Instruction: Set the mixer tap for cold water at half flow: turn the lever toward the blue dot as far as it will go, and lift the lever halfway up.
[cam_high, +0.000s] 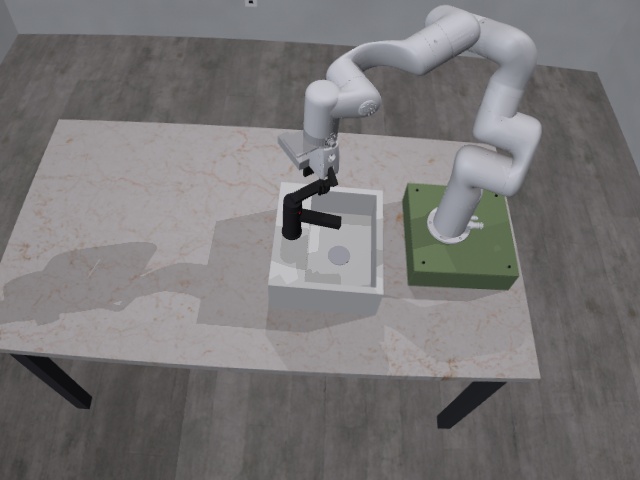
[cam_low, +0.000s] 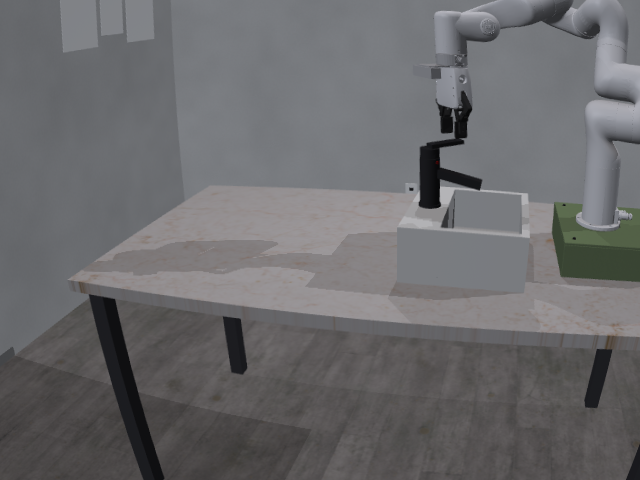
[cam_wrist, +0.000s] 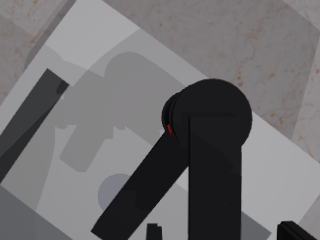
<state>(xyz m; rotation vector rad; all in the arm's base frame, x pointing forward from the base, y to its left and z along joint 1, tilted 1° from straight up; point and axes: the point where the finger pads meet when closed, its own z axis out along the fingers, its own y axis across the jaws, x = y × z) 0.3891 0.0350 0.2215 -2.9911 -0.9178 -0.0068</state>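
Now: the lever 2 cm ahead of my hand, 1 cm to the left of it and 3 cm below it. The rest, counted from my hand: white sink 6 cm behind, 4 cm to the left, 27 cm below.
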